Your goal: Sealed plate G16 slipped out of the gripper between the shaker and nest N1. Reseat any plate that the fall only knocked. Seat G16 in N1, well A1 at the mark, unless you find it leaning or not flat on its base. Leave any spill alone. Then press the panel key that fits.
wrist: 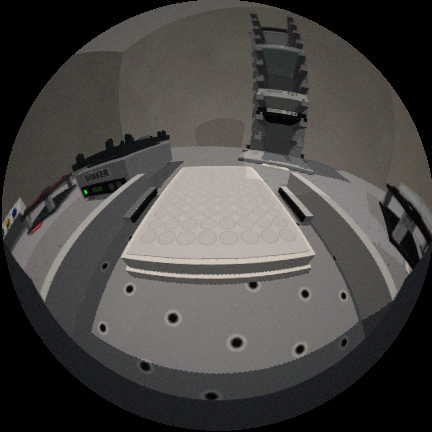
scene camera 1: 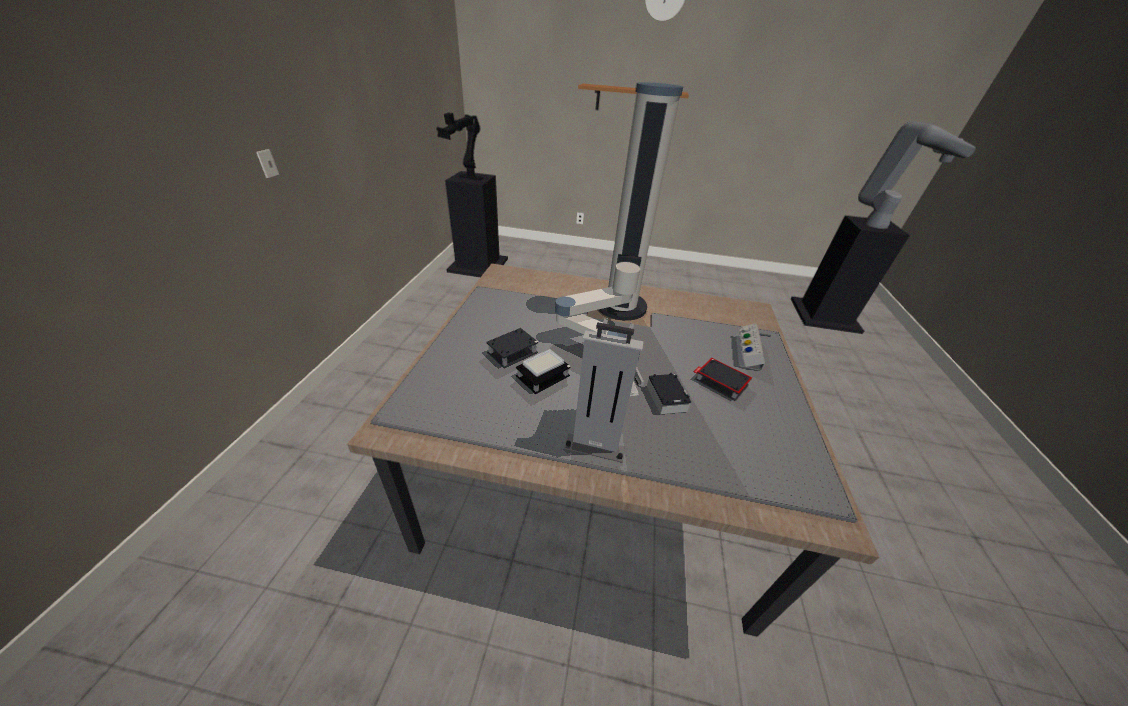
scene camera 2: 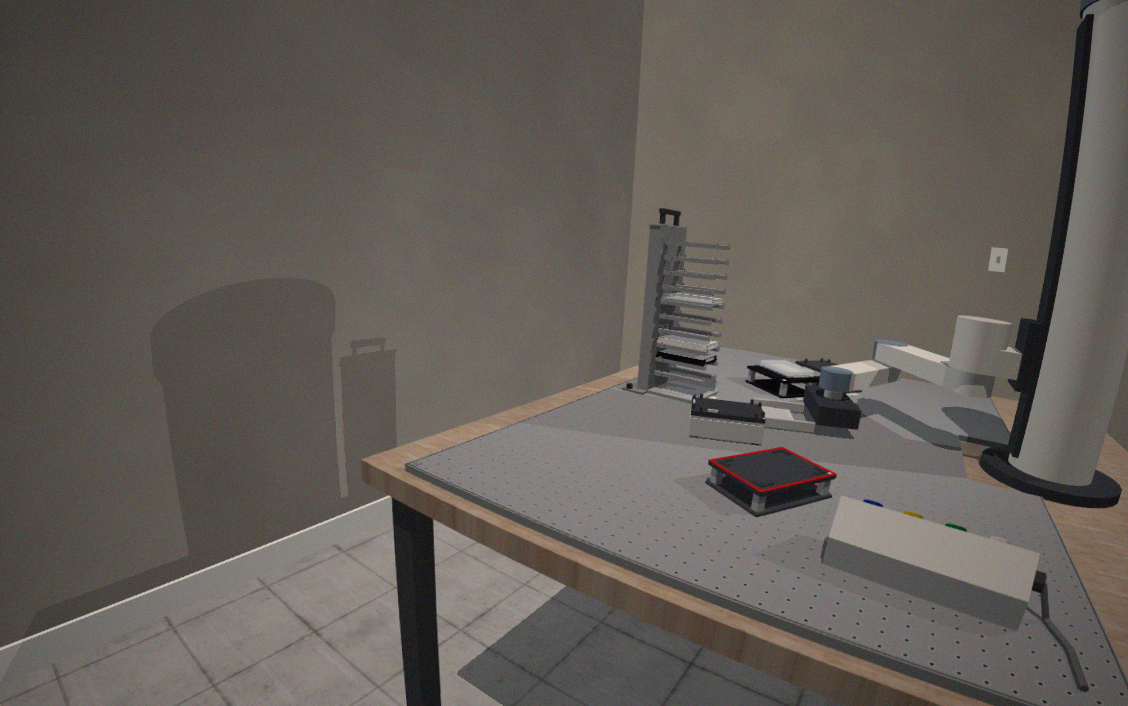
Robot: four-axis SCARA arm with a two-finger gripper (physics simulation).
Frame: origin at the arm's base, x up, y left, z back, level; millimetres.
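Where they show: gripper, fingertip midpoint: (wrist: 217,179); arm's base at its link origin: (scene camera 1: 620,306) (scene camera 2: 1046,479).
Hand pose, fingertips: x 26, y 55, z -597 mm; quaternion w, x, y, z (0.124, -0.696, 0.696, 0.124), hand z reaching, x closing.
Things, the pixels of their centre, and the offset from my fingertips. Level surfaces: height alone.
- pale sealed plate at the middle of its body: (wrist: 216,195) (scene camera 2: 763,414) dx -6, dy -6, dz +17 mm
- perforated mat at its surface level: dx -13 mm
- white-topped plate at the middle of its body: (scene camera 2: 786,366) (scene camera 1: 543,361) dx +50, dy -302, dz -5 mm
- tall rack at the middle of its body: (scene camera 2: 681,302) (scene camera 1: 605,381) (wrist: 281,70) dx +211, dy -67, dz -233 mm
- key panel at the middle of its body: (scene camera 2: 927,548) (scene camera 1: 751,344) dx +28, dy +500, dz +355 mm
A pale sealed plate (wrist: 218,215), its label not readable, lies flat and upright on the perforated mat (wrist: 200,345) in the wrist view. My gripper (wrist: 217,179) (scene camera 2: 788,417) is open, with one finger along each long side of the plate and a gap at both sides. In scene camera 1 the rack largely hides the gripper. The shaker (scene camera 1: 669,391) (scene camera 2: 726,427) (wrist: 145,156) stands beside it, its display lit green. A white-topped plate (scene camera 1: 542,362) (scene camera 2: 786,367) sits on a black stand. A red-rimmed stand (scene camera 1: 723,377) (scene camera 2: 769,467) bears no plate. I cannot tell which stand is N1.
A tall rack (scene camera 1: 603,366) (scene camera 2: 655,308) (wrist: 275,160) holds several plates near the front edge. Another black stand (scene camera 1: 511,343) is at the left. The key panel (scene camera 1: 749,353) (scene camera 2: 931,553) (wrist: 13,215) with blue, yellow and green keys is at the right. The arm's column (scene camera 1: 644,183) stands at the back.
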